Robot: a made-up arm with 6 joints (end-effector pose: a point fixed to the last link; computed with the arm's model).
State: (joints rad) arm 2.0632 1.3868 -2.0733 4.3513 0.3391 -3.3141
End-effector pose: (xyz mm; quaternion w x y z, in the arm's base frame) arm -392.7 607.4 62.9 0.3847 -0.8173 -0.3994 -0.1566
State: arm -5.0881 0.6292 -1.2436 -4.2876 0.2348 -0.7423
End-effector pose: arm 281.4 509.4 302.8 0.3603 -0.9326 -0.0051 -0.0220
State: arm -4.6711 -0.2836 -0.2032 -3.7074 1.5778 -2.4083
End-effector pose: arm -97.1 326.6 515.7 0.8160 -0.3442 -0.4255 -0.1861
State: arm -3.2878 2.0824 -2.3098 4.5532 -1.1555 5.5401
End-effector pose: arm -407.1 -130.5 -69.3 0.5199 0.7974 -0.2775 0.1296
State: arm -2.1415 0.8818 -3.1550 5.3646 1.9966 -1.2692
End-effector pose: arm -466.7 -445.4 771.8 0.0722 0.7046 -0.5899 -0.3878
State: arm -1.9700 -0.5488 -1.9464 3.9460 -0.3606 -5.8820
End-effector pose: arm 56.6 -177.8 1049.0 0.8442 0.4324 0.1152 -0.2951
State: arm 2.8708 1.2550 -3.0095 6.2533 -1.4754 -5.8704
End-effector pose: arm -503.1 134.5 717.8 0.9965 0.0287 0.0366 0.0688
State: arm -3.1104 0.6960 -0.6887 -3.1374 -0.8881 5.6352
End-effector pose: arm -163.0 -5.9 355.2 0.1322 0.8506 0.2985 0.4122
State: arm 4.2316 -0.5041 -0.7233 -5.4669 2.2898 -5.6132
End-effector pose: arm 70.6 -174.5 611.1 0.5968 -0.2375 0.7585 0.1099
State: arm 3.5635 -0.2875 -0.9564 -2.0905 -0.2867 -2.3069
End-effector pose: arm -254.8 -266.9 644.4 0.1180 -0.5115 -0.6774 0.5153
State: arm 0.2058 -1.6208 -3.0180 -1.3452 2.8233 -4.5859
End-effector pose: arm -520.1 -271.8 442.3 0.7030 -0.0023 0.7071 -0.0758
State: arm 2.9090 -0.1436 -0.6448 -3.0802 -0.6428 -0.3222
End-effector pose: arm -170.6 28.4 459.5 0.0005 -0.9969 -0.0215 0.0754
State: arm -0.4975 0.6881 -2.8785 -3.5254 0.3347 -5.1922
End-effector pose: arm 585.9 -345.4 935.8 0.9391 0.1323 0.2903 0.1275
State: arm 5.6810 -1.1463 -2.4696 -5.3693 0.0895 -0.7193
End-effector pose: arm -575.6 292.7 972.9 0.2060 -0.1785 0.1125 0.9555
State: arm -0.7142 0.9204 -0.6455 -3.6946 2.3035 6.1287
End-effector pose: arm 439.2 -244.1 246.3 0.8514 0.0674 0.5093 -0.1059
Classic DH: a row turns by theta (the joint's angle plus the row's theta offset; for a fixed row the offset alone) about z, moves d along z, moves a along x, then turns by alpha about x. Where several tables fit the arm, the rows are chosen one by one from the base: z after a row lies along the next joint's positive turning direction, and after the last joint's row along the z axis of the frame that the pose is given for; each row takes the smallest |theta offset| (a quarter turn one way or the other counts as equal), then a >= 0, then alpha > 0; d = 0 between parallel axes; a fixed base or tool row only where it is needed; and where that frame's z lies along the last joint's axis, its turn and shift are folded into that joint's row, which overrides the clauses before.
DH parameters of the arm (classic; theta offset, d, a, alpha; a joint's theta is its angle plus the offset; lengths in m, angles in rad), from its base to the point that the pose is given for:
joint 1: 0 0.4062 0 -1.5708
joint 2: -1.3849 0 0.3835 0
joint 3: 1.3849 0 0.0661 -1.5708
joint 4: 0 0.2922 0 1.5708
joint 5: 0 0 0.1215 -1.5708
joint 6: 0 0.155 0 0

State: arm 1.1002 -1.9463 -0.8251 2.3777 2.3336 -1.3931
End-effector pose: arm -334.6 -358.7 663.5 0.4982 0.6155 -0.5906 -0.1553
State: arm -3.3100 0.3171 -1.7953 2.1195 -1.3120 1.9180
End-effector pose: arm -364.3 218.5 694.2 0.2532 -0.5115 0.7080 0.4160
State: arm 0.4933 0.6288 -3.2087 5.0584 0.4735 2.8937
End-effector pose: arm 398.1 254.0 1122.2 0.7760 -0.1703 0.3682 -0.4829
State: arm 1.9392 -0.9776 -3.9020 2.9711 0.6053 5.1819
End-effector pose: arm 270.4 -695.0 540.5 0.3830 0.9192 -0.0008 0.0919
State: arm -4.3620 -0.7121 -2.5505 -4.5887 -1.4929 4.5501
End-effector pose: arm 242.2 -188.6 914.1 0.6204 -0.5804 0.3421 -0.4015
